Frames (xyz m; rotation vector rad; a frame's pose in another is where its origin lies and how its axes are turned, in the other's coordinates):
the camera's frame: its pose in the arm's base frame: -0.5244 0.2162 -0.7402 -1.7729 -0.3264 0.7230
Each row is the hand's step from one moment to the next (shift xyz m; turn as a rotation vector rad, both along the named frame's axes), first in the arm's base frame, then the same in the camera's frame.
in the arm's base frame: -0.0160 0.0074 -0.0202 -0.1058 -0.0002 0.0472
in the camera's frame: -0.0021 0.0187 0.0191 -0.0963 -0.0295 0.0572
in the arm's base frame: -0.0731 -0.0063 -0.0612 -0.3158 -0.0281 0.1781
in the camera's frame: -0.0412 0.0694 0.0511 -0.3142 -0.1140 0.1432
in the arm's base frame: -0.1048 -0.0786 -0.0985 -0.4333 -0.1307 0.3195
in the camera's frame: -0.0945 0.1321 0.0219 -0.5054 -0.1969 0.1129
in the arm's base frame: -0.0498 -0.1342 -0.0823 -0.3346 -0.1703 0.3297
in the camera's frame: -0.0879 0.1274 -0.0575 -0.4543 -0.2072 0.0196
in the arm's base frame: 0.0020 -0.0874 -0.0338 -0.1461 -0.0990 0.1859
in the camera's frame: -0.0367 0.0597 -0.0622 -0.2249 -0.1217 -0.0176
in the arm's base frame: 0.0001 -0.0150 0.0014 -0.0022 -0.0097 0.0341
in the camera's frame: -0.0087 0.0035 -0.0118 -0.0175 -0.0285 -0.0120
